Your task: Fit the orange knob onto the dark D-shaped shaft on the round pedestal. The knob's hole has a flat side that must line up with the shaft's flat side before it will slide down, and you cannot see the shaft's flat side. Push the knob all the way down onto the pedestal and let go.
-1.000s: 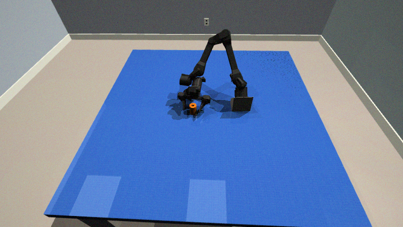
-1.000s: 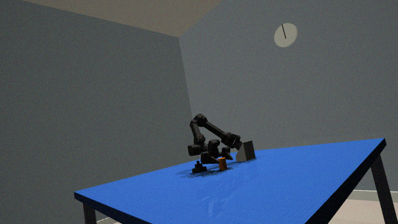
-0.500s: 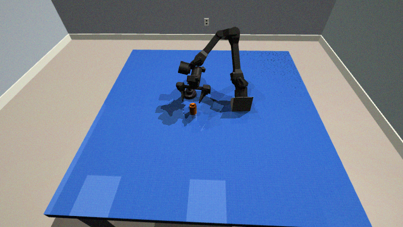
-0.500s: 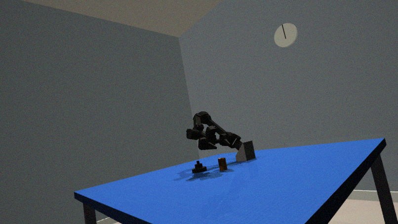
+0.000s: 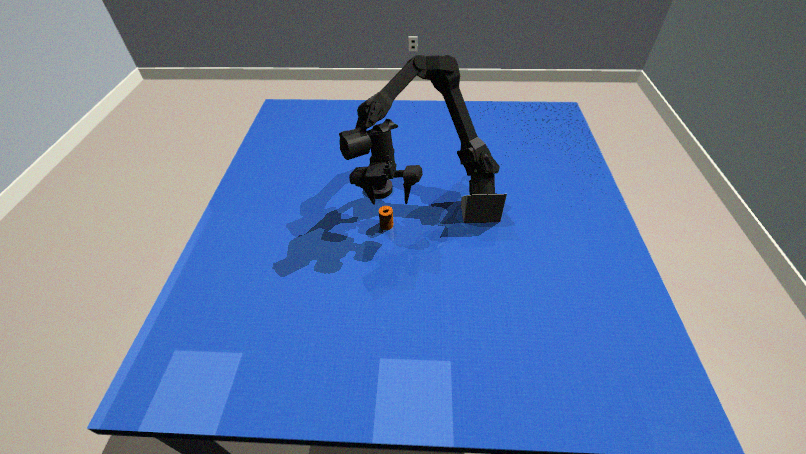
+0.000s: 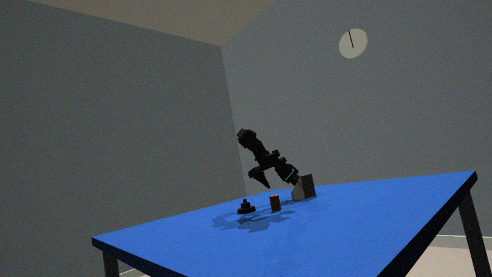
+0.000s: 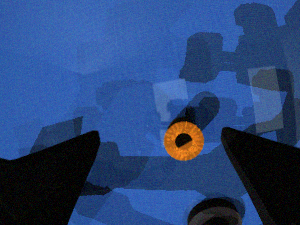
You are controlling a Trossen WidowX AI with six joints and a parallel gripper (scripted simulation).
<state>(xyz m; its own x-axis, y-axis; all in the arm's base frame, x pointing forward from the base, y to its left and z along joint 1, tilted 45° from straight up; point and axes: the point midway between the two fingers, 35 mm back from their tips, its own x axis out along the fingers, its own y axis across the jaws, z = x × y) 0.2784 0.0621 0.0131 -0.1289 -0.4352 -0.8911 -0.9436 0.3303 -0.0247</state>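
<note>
Right now my gripper tip is 1 cm short of the orange knob, 2 cm to the left of it and 7 cm above it. Round my gripper tip: dark round pedestal (3 cm ahead, 18 cm to the right, 7 cm below).
</note>
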